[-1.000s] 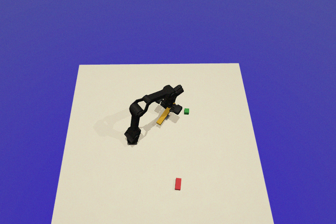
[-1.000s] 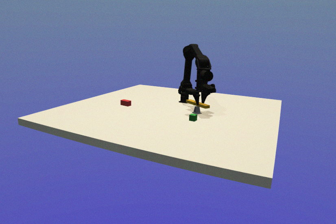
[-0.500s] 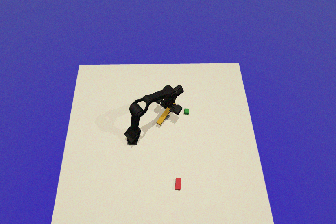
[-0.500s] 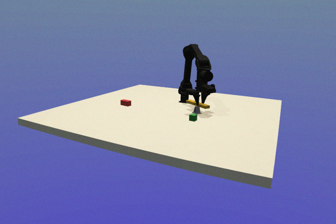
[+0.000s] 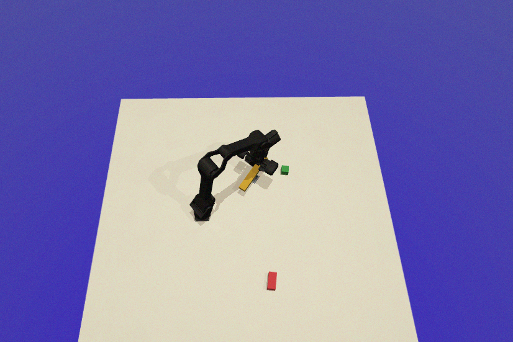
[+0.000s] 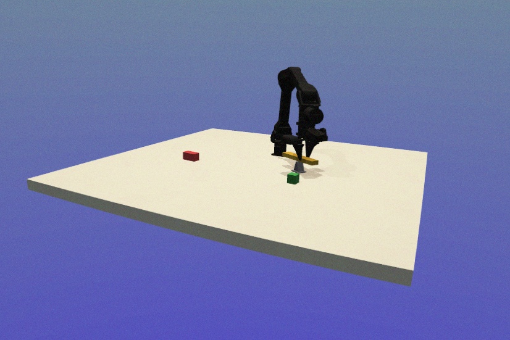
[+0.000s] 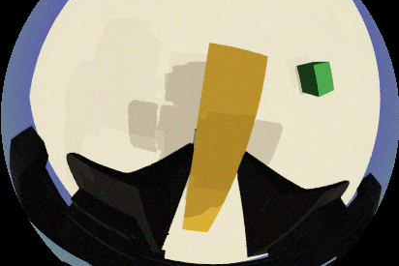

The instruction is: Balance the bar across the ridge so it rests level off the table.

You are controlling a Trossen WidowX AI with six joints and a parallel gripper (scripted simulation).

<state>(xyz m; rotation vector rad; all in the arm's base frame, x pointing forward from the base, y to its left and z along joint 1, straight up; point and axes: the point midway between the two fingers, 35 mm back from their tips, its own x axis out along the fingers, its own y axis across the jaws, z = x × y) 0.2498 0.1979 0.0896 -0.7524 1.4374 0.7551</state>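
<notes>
Right now my gripper tip is 2 cm past the yellow bar and 2 cm to the left of it. The rest, counted from my gripper tip: red block: 5 cm ahead, 50 cm to the right, 4 cm below; green cube: 13 cm ahead, 1 cm to the left, 4 cm below.
</notes>
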